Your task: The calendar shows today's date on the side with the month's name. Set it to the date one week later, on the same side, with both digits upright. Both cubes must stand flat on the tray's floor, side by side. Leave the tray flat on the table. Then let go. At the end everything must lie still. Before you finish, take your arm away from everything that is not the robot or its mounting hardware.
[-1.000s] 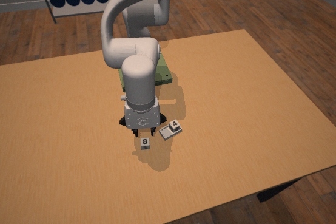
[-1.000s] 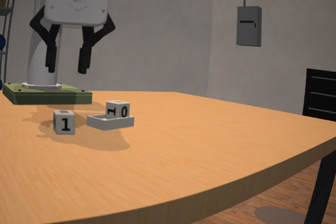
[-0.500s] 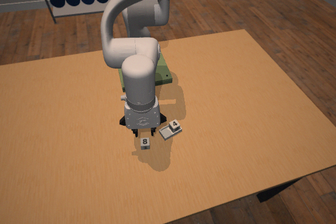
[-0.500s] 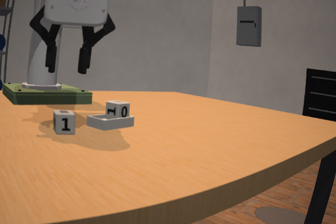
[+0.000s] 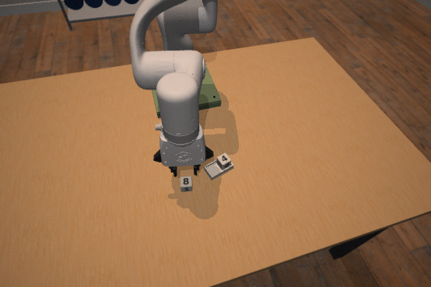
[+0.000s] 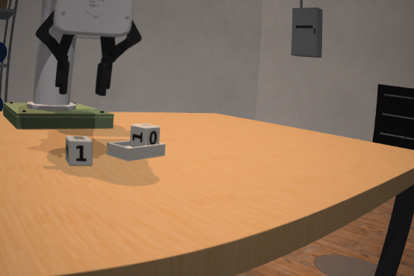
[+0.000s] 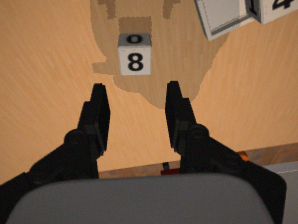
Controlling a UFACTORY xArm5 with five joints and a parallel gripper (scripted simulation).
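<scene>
The digit cube is 90 mm below my hand. Also, from my hand: tray (30 mm behind, 100 mm to the left, 90 mm below).
</scene>
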